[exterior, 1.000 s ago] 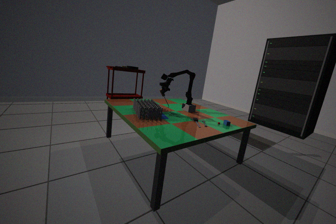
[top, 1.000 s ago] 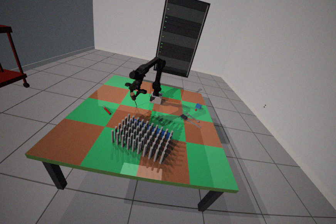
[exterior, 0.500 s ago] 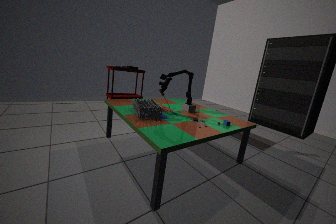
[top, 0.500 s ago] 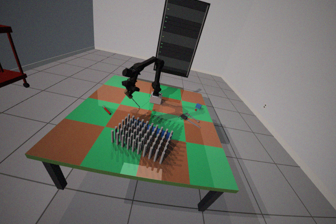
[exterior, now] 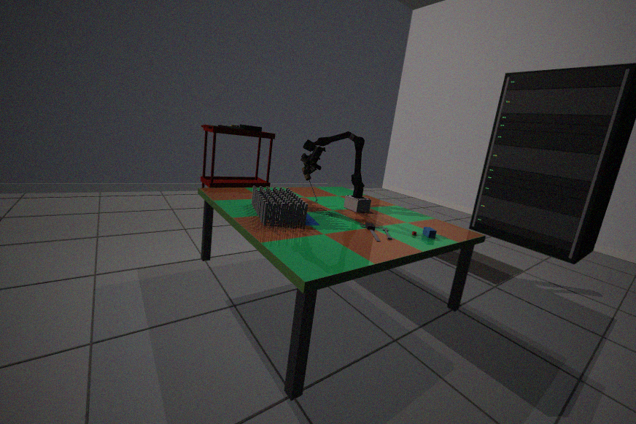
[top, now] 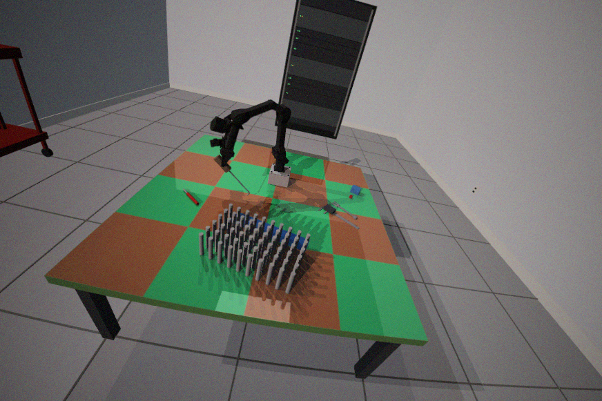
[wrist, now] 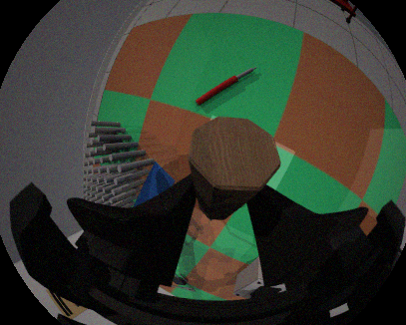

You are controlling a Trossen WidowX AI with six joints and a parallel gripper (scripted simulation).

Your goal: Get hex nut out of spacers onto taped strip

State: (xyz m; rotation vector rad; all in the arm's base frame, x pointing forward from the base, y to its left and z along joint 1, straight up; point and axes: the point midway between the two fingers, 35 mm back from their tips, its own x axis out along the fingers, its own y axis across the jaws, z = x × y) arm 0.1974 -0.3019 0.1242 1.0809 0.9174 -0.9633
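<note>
The hook tool is 10 mm ahead of my gripper tip, 70 mm to the left of it and 70 mm below it. The rest, counted from my gripper tip: grey wrench 30 mm ahead, 700 mm to the left, 170 mm below; red pen-like tool 40 mm ahead, 160 mm to the right, 170 mm below; blue taped strip 240 mm ahead, 270 mm to the left, 170 mm below.
</note>
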